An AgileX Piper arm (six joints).
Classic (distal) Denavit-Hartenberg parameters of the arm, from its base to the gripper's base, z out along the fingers. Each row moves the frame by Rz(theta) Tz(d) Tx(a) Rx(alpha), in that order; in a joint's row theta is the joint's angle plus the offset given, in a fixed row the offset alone. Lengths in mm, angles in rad.
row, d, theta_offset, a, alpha
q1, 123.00, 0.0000, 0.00, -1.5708
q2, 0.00, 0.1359, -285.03, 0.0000
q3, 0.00, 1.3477, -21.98, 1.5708
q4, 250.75, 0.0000, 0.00, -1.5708
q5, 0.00, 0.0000, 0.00, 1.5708
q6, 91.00, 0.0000, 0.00, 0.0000
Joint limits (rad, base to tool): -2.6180..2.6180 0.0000..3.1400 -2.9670..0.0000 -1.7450..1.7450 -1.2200..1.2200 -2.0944..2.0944
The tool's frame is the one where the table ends.
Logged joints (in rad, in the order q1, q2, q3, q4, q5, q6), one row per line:
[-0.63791 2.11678 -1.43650 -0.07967 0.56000 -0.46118]
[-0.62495 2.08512 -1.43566 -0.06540 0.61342 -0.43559]
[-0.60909 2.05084 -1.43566 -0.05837 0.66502 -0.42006]
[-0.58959 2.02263 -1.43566 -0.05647 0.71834 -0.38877]
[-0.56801 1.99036 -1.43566 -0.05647 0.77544 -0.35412]
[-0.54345 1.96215 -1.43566 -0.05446 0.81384 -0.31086]
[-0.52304 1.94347 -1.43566 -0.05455 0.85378 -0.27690]
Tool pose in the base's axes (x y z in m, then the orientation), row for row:
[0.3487 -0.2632 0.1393 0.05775 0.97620 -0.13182 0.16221]
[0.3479 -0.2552 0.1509 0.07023 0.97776 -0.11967 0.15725]
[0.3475 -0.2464 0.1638 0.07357 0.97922 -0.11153 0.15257]
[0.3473 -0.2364 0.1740 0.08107 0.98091 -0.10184 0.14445]
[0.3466 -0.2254 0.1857 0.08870 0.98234 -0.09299 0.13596]
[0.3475 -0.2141 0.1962 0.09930 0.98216 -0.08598 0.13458]
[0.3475 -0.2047 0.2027 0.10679 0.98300 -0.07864 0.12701]
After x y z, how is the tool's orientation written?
As a quaternion, x y z w.
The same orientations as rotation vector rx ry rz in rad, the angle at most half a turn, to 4 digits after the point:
[0.1648 2.7856 -0.3762]
[0.2010 2.7977 -0.3424]
[0.2111 2.8092 -0.3200]
[0.2336 2.8269 -0.2935]
[0.2569 2.8446 -0.2693]
[0.2878 2.8463 -0.2492]
[0.3108 2.8610 -0.2289]

